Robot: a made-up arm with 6 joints. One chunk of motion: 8 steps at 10 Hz.
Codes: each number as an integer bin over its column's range. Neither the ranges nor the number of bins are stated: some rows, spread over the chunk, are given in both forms.
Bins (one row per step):
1: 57 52 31 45 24 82
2: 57 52 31 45 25 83
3: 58 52 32 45 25 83
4: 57 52 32 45 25 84
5: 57 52 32 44 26 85
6: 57 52 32 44 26 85
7: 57 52 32 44 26 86
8: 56 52 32 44 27 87
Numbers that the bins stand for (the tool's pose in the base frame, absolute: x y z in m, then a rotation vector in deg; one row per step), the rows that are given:
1: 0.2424 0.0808 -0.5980 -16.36 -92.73 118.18
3: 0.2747 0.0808 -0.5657 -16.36 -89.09 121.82
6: 0.2424 0.0808 -0.5657 -20.00 -85.45 129.09
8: 0.2101 0.0808 -0.5657 -20.00 -81.82 136.36
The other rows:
2: 0.2424 0.0808 -0.5980 -16.36 -89.09 121.82
4: 0.2424 0.0808 -0.5657 -16.36 -89.09 125.45
5: 0.2424 0.0808 -0.5657 -20.00 -85.45 129.09
7: 0.2424 0.0808 -0.5657 -20.00 -85.45 132.73

